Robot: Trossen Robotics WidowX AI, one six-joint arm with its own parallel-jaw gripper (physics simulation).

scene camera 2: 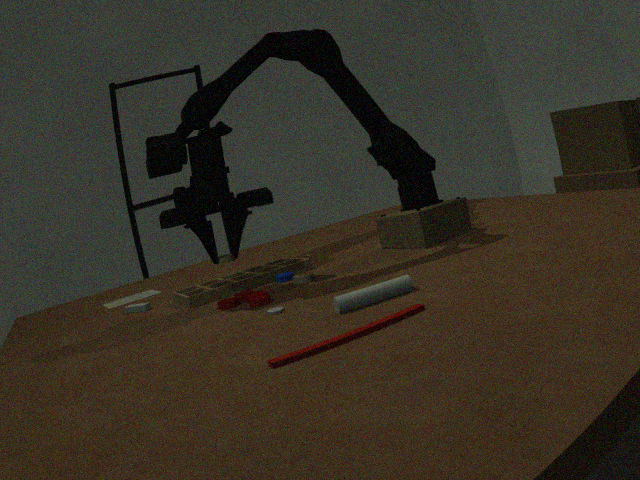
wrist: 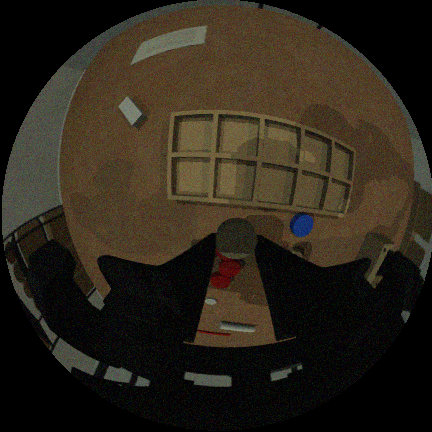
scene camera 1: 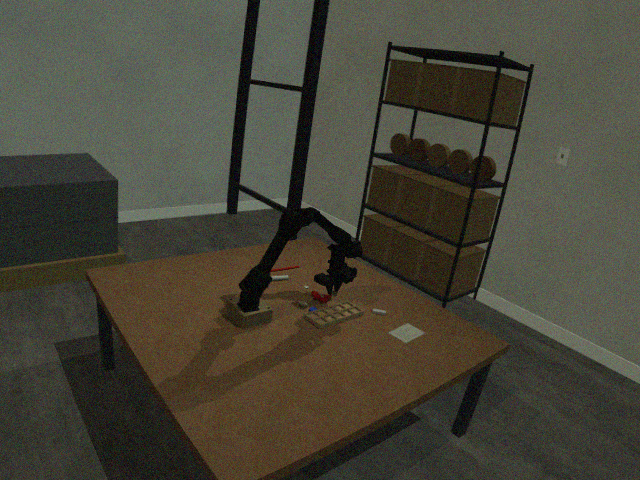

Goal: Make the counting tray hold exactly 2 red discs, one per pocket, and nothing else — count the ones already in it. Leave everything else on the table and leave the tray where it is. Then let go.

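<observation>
My gripper (scene camera 1: 333, 292) (scene camera 2: 225, 259) (wrist: 234, 238) is shut on a dull grey-beige disc (scene camera 2: 226, 257) (wrist: 236, 236), held in the air between the fingertips, beside the tray in the wrist view. The wooden counting tray (scene camera 1: 336, 321) (scene camera 2: 204, 297) (wrist: 215, 135) has two rows of pockets; no disc shows in them in the wrist view. Several red discs (scene camera 1: 320, 296) (scene camera 2: 255, 298) (wrist: 230, 267) lie close together on the table beside the tray, partly hidden by the held disc and a finger in the wrist view. A blue disc (scene camera 1: 312, 308) (scene camera 2: 283, 276) (wrist: 302, 225) lies on the table near the tray.
A white block (scene camera 1: 378, 311) (scene camera 2: 137, 307) (wrist: 131, 111) and a pale sheet (scene camera 1: 406, 332) (scene camera 2: 131, 299) (wrist: 172, 43) lie past one tray end. A small beige object (scene camera 2: 302, 279) is near the blue disc. A small white piece (scene camera 2: 275, 310), white cylinder (scene camera 2: 372, 293) and red rod (scene camera 2: 346, 337) lie beyond the red discs.
</observation>
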